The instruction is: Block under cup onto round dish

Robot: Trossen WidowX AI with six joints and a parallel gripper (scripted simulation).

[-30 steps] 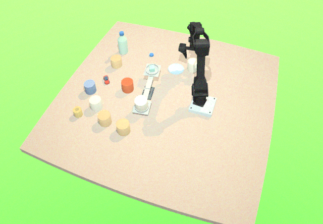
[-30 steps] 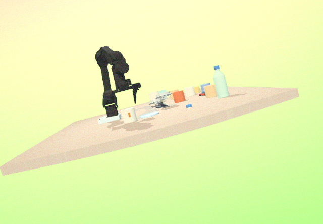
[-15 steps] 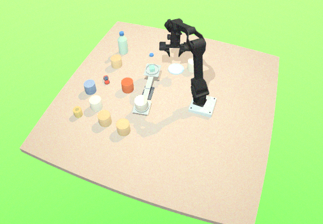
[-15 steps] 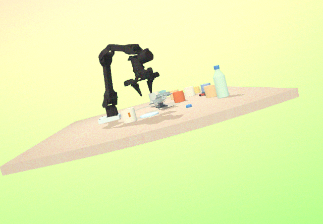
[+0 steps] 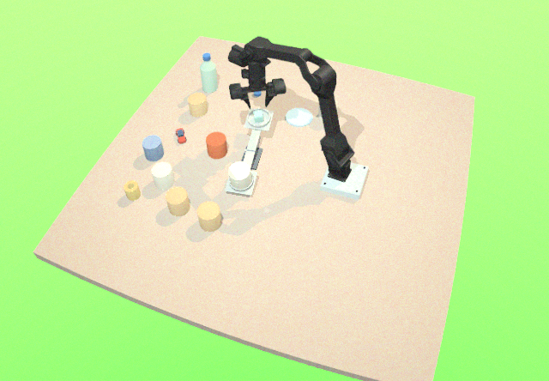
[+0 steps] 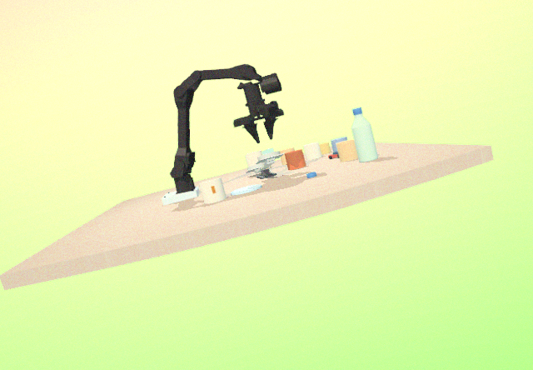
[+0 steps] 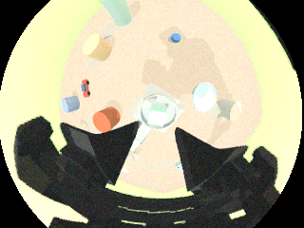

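Right now the pale green block is 40 mm below my gripper tip. From my gripper tip the other things lie so: blue cap (200 mm to the right, 130 mm below, 120 mm ahead); then round dish (150 mm to the right, 130 mm below, 90 mm behind); then orange cylinder (160 mm to the left, 90 mm below, 90 mm ahead).
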